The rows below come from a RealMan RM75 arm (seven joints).
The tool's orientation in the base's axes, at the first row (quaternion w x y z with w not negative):
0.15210, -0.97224, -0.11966, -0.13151
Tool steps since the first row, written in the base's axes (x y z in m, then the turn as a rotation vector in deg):
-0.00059, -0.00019, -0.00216, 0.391, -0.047, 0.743
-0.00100, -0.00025, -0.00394, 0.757, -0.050, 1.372
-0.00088, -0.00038, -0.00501, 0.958, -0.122, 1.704
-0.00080, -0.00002, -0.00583, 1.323, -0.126, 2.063
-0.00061, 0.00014, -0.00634, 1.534, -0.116, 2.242
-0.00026, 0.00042, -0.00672, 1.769, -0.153, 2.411
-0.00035, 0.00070, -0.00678, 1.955, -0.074, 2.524
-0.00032, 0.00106, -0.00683, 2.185, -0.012, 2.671
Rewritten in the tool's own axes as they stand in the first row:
-0.00122, 0.00059, 0.00179, 0.574, -0.046, -0.613
-0.00214, 0.00100, 0.00332, 1.100, -0.110, -1.111
-0.00236, 0.00144, 0.00429, 1.372, -0.076, -1.396
-0.00246, 0.00134, 0.00518, 1.818, -0.068, -1.647
-0.00240, 0.00138, 0.00574, 2.070, -0.067, -1.762
-0.00213, 0.00132, 0.00626, 2.332, -0.013, -1.878
-0.00217, 0.00105, 0.00638, 2.554, -0.065, -1.915
-0.00209, 0.00074, 0.00655, 2.825, -0.099, -1.980

